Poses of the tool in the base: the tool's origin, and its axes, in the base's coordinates. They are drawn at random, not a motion.
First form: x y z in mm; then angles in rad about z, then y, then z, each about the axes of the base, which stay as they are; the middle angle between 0 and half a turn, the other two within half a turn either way.
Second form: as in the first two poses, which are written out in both.
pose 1, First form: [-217.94, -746.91, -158.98, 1.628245, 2.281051, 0.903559]
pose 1, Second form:
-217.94, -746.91, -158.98
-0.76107, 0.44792, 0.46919
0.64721, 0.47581, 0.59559
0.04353, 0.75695, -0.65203

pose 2, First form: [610.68, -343.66, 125.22, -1.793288, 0.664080, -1.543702]
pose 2, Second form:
610.68, -343.66, 125.22
-0.97970, -0.19977, 0.01670
0.14728, -0.77377, -0.61611
0.13600, -0.60114, 0.78748

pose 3, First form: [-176.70, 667.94, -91.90, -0.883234, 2.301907, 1.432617]
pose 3, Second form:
-176.70, 667.94, -91.90
0.70706, -0.69968, 0.10254
-0.52616, -0.42366, 0.73734
-0.47246, -0.57529, -0.66770

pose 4, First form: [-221.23, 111.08, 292.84, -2.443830, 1.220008, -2.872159]
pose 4, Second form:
-221.23, 111.08, 292.84
0.08280, -0.41680, -0.90522
0.68942, 0.67986, -0.24998
0.71962, -0.60338, 0.34364

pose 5, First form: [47.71, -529.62, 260.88, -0.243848, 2.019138, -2.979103]
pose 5, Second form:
47.71, -529.62, 260.88
0.37605, 0.26027, -0.88930
0.30631, -0.94070, -0.14579
-0.87451, -0.21758, -0.43347

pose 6, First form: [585.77, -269.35, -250.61, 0.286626, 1.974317, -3.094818]
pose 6, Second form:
585.77, -269.35, -250.61
0.38945, -0.06604, -0.91868
-0.26480, -0.96334, -0.04300
-0.88216, 0.26001, -0.39266

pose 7, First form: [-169.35, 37.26, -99.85, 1.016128, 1.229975, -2.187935]
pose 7, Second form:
-169.35, 37.26, -99.85
0.59139, 0.59395, -0.54542
-0.63551, -0.07305, -0.76863
-0.49637, 0.80118, 0.33426

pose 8, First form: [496.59, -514.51, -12.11, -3.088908, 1.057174, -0.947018]
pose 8, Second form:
496.59, -514.51, -12.11
-0.32934, -0.79544, 0.50874
0.36749, -0.60430, -0.70695
0.86976, -0.04587, 0.49134

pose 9, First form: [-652.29, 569.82, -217.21, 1.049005, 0.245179, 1.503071]
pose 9, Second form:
-652.29, 569.82, -217.21
-0.83222, -0.55420, 0.01643
0.54109, -0.80534, 0.24217
-0.12098, 0.21043, 0.97009

